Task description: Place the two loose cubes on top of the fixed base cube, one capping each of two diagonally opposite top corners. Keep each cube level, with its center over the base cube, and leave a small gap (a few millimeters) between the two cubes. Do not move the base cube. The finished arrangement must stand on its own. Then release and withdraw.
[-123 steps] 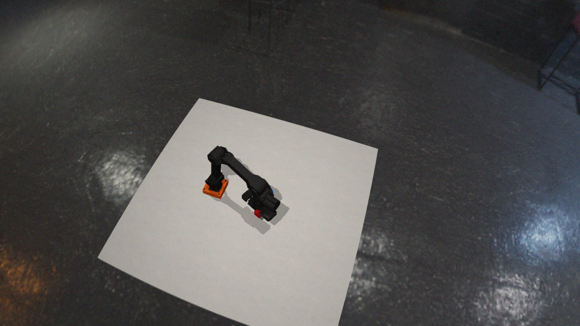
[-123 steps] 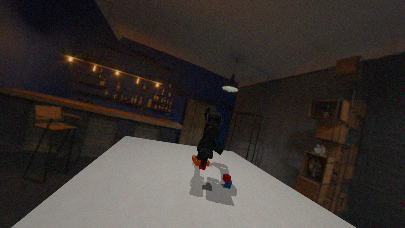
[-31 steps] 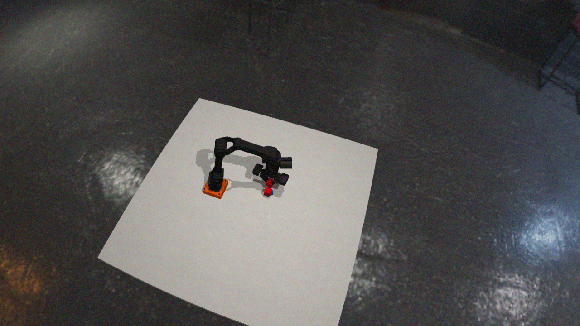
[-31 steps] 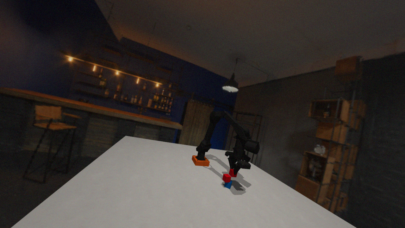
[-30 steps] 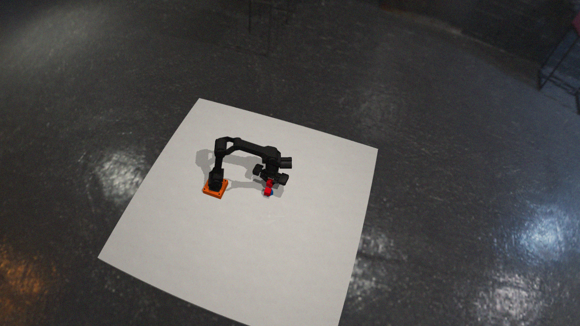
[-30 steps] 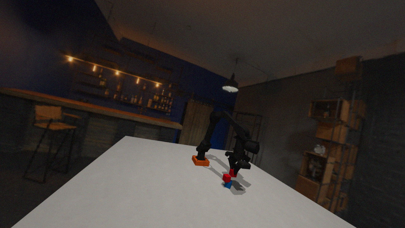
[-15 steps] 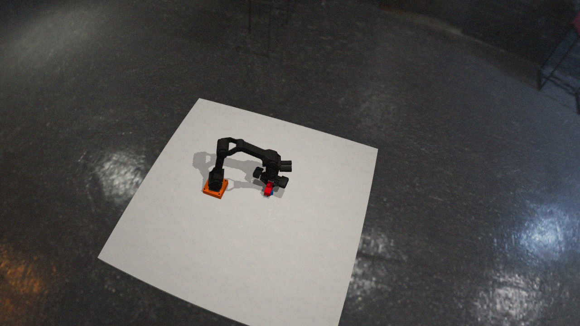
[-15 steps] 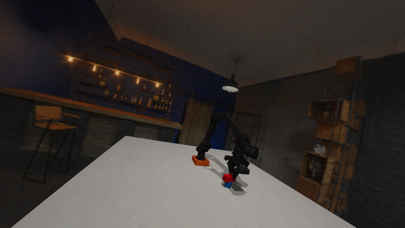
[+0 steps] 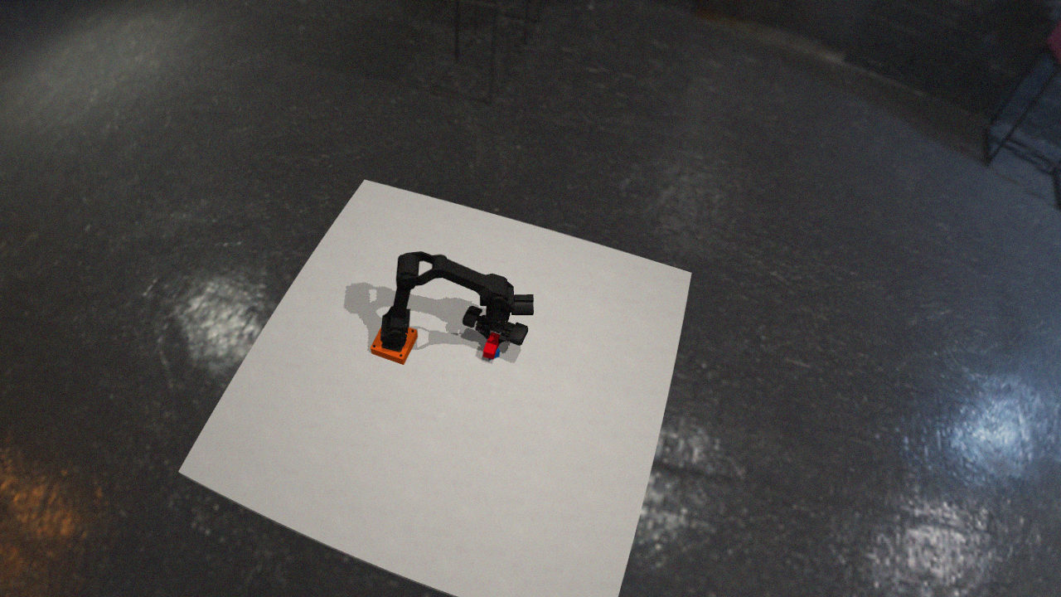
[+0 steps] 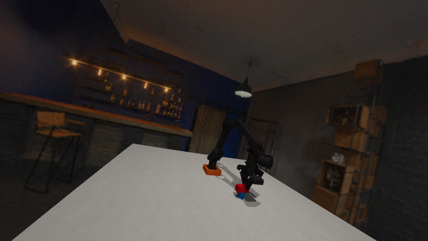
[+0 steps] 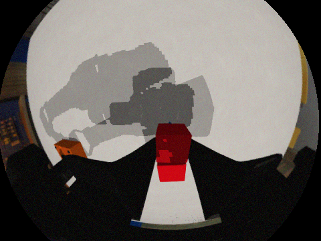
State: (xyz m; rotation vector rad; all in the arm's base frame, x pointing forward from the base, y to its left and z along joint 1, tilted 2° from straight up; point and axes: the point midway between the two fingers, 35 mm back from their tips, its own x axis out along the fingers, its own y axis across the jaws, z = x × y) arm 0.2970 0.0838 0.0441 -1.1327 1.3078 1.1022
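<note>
Right now my gripper tip is 2 cm to the left of the blue base cube and 4 cm above it.
</note>
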